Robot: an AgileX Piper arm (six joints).
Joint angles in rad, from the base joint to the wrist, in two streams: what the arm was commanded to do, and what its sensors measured. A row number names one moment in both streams.
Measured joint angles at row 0:
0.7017 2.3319 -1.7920 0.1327 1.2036 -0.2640
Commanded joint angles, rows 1 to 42:
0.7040 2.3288 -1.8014 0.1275 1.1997 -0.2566
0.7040 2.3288 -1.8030 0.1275 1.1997 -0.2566
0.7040 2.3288 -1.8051 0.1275 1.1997 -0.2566
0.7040 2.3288 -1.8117 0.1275 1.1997 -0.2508
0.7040 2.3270 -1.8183 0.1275 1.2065 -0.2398
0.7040 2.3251 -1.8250 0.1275 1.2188 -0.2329
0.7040 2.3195 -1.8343 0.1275 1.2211 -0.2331
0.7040 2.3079 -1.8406 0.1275 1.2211 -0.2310
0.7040 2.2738 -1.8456 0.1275 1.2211 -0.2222
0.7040 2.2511 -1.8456 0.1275 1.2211 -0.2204
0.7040 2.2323 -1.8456 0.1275 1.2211 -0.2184
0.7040 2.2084 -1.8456 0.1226 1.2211 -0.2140
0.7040 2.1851 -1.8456 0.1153 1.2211 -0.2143
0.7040 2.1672 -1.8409 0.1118 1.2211 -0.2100
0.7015 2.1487 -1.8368 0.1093 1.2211 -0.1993
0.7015 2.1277 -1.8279 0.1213 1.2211 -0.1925
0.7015 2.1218 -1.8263 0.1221 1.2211 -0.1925
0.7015 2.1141 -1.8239 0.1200 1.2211 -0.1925
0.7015 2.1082 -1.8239 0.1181 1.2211 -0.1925
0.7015 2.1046 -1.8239 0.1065 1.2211 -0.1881
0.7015 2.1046 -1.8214 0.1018 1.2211 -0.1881
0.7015 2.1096 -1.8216 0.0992 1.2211 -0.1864
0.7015 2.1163 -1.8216 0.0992 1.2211 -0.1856
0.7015 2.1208 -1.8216 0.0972 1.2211 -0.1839
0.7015 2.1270 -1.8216 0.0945 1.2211 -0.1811
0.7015 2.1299 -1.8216 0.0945 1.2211 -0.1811
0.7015 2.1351 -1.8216 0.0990 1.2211 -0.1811
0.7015 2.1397 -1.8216 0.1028 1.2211 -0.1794
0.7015 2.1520 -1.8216 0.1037 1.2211 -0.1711
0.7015 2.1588 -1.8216 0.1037 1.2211 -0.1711
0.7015 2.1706 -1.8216 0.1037 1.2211 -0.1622
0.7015 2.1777 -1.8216 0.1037 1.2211 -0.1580
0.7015 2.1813 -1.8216 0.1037 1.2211 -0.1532
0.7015 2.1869 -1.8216 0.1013 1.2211 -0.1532
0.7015 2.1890 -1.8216 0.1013 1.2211 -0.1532
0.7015 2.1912 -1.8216 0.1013 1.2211 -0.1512
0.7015 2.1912 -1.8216 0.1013 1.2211 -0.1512
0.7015 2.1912 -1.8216 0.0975 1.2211 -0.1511
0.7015 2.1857 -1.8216 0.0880 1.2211 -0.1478
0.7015 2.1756 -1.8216 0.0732 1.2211 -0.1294
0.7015 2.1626 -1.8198 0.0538 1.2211 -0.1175
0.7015 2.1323 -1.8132 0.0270 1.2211 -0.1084
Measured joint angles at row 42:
0.7017 2.1945 -1.8243 0.0942 1.2256 -0.1423
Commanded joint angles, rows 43 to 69:
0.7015 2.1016 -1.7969 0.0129 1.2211 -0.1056
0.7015 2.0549 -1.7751 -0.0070 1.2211 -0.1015
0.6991 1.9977 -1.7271 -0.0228 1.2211 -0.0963
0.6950 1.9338 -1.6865 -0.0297 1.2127 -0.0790
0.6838 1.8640 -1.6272 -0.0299 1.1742 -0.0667
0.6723 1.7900 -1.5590 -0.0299 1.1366 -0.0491
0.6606 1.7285 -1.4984 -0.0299 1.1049 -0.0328
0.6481 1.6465 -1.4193 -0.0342 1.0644 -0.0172
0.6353 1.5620 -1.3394 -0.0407 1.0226 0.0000
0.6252 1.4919 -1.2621 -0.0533 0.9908 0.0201
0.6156 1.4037 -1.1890 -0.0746 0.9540 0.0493
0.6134 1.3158 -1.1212 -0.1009 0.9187 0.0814
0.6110 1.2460 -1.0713 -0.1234 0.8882 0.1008
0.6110 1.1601 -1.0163 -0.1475 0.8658 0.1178
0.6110 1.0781 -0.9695 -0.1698 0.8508 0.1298
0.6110 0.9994 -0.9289 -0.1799 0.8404 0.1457
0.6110 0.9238 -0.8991 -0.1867 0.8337 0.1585
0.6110 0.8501 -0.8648 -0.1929 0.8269 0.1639
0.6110 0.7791 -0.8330 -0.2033 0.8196 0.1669
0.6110 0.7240 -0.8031 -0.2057 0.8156 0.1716
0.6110 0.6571 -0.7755 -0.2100 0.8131 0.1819
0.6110 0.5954 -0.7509 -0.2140 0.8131 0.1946
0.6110 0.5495 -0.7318 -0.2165 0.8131 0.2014
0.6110 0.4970 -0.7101 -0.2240 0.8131 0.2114
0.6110 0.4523 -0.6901 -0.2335 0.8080 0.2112
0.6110 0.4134 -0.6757 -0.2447 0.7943 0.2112
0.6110 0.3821 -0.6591 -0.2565 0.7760 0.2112
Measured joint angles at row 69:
0.6166 0.5176 -0.7210 -0.2133 0.8235 0.1980
